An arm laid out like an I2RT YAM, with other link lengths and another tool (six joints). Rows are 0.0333 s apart.
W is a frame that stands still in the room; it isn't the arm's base.
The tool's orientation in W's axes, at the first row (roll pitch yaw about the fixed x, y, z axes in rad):
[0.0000, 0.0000, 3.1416]
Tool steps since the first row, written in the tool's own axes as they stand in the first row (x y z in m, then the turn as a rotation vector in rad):
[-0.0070, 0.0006, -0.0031, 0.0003, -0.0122, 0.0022]
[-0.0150, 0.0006, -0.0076, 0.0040, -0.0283, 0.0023]
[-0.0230, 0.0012, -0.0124, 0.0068, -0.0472, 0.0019]
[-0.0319, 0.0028, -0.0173, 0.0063, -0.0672, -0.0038]
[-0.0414, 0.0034, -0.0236, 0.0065, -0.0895, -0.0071]
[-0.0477, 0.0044, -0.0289, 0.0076, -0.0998, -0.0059]
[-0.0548, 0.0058, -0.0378, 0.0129, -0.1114, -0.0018]
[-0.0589, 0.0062, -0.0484, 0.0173, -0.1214, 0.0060]
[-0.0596, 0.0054, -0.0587, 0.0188, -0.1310, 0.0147]
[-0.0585, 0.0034, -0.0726, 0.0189, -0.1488, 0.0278]
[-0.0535, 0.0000, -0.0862, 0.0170, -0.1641, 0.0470]
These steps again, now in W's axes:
[0.0070, -0.0006, -0.0031, -0.0003, 0.0122, 0.0022]
[0.0150, -0.0006, -0.0076, -0.0040, 0.0283, 0.0023]
[0.0230, -0.0012, -0.0124, -0.0068, 0.0472, 0.0019]
[0.0319, -0.0028, -0.0173, -0.0063, 0.0672, -0.0038]
[0.0414, -0.0034, -0.0236, -0.0065, 0.0895, -0.0071]
[0.0477, -0.0044, -0.0289, -0.0076, 0.0998, -0.0059]
[0.0548, -0.0058, -0.0378, -0.0129, 0.1114, -0.0018]
[0.0589, -0.0062, -0.0484, -0.0173, 0.1214, 0.0060]
[0.0596, -0.0054, -0.0587, -0.0188, 0.1310, 0.0147]
[0.0585, -0.0034, -0.0726, -0.0189, 0.1488, 0.0278]
[0.0535, 0.0000, -0.0862, -0.0170, 0.1641, 0.0470]

